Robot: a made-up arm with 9 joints. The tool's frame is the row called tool. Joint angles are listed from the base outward.
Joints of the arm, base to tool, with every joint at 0 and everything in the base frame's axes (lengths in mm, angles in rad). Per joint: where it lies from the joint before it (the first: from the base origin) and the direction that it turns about. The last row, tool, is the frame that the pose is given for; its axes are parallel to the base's.
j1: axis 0 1 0 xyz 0 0 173.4
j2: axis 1 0 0 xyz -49.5 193.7 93.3
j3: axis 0 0 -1 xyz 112.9 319.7 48.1
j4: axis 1 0 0 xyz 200.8 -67.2 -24.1
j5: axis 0 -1 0 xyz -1.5 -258.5 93.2
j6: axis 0 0 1 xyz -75.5 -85.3 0.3
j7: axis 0 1 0 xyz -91.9 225.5 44.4
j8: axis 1 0 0 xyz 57.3 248.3 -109.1
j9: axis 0 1 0 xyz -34.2 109.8 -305.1
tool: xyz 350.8 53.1 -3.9
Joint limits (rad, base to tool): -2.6..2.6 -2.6..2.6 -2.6..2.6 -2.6..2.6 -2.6..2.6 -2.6..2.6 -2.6..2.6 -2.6..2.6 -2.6..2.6
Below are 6 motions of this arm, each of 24 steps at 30 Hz.
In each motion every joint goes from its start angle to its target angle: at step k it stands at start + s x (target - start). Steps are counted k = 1, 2, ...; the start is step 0. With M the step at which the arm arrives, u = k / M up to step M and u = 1 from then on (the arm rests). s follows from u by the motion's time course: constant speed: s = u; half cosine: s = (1 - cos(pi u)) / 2; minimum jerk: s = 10 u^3 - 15 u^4 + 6 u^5.
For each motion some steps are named. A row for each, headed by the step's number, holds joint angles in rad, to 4 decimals.
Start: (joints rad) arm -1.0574 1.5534 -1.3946 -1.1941 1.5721 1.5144 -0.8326 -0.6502 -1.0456
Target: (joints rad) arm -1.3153 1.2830 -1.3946 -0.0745 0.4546 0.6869 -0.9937 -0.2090 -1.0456
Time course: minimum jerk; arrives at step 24
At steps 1, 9, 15, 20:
1: -1.0576 1.5532 -1.3946 -1.1933 1.5713 1.5138 -0.8327 -0.6499 -1.0456
9: -1.1284 1.4790 -1.3946 -0.8860 1.2646 1.2867 -0.8769 -0.5288 -1.0456
15: -1.2443 1.3574 -1.3946 -0.3826 0.7621 0.9146 -0.9494 -0.3304 -1.0456
20: -1.3061 1.2926 -1.3946 -0.1142 0.4943 0.7163 -0.9880 -0.2247 -1.0456

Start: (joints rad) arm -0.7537 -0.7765 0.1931 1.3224 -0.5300 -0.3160 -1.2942 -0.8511 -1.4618
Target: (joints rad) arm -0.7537 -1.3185 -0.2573 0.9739 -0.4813 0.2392 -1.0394 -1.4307 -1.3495
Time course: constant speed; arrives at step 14
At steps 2, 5, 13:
2: -0.7537 -0.8539 0.1288 1.2726 -0.5230 -0.2367 -1.2578 -0.9339 -1.4458
5: -0.7537 -0.9701 0.0322 1.1979 -0.5126 -0.1177 -1.2032 -1.0581 -1.4217
13: -0.7537 -1.2798 -0.2251 0.9988 -0.4848 0.1995 -1.0576 -1.3893 -1.3575

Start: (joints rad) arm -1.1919 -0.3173 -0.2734 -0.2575 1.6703 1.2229 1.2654 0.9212 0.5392
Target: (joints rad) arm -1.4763 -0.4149 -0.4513 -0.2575 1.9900 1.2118 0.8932 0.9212 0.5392
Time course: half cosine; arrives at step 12
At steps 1, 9, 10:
1: -1.1967 -0.3190 -0.2764 -0.2575 1.6757 1.2227 1.2591 0.9212 0.5392
9: -1.4347 -0.4006 -0.4252 -0.2575 1.9432 1.2134 0.9477 0.9212 0.5392
10: -1.4572 -0.4084 -0.4394 -0.2575 1.9686 1.2125 0.9181 0.9212 0.5392

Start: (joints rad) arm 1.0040 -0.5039 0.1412 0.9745 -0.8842 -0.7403 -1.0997 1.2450 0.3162
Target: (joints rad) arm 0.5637 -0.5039 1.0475 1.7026 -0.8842 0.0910 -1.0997 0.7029 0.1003
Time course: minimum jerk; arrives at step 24
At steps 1, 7, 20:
1: 1.0037 -0.5039 0.1418 0.9750 -0.8842 -0.7397 -1.0997 1.2446 0.3161
7: 0.9370 -0.5039 0.2792 1.0853 -0.8842 -0.6137 -1.0997 1.1625 0.2833
20: 0.5793 -0.5039 1.0153 1.6768 -0.8842 0.0615 -1.0997 0.7221 0.1080

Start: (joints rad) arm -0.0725 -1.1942 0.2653 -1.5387 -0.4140 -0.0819 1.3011 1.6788 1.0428
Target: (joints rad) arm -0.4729 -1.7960 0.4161 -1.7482 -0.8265 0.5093 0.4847 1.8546 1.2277
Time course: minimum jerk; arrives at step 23
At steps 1, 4, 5, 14, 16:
1: -0.0728 -1.1947 0.2654 -1.5389 -0.4143 -0.0814 1.3005 1.6789 1.0429
4: -0.0884 -1.2182 0.2713 -1.5470 -0.4304 -0.0584 1.2686 1.6858 1.0502
5: -0.1014 -1.2376 0.2762 -1.5538 -0.4438 -0.0392 1.2422 1.6915 1.0561
14: -0.3518 -1.6139 0.3705 -1.6848 -0.7017 0.3304 0.7317 1.8014 1.1718
16: -0.4053 -1.6944 0.3906 -1.7128 -0.7568 0.4095 0.6226 1.8249 1.1965

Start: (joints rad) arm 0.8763 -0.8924 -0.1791 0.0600 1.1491 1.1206 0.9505 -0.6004 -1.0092
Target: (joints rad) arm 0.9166 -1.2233 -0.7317 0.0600 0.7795 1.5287 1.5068 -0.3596 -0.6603
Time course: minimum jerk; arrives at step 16
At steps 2, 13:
2: 0.8769 -0.8977 -0.1880 0.0600 1.1432 1.1272 0.9594 -0.5965 -1.0036
13: 0.9146 -1.2072 -0.7048 0.0600 0.7975 1.5088 1.4797 -0.3713 -0.6773

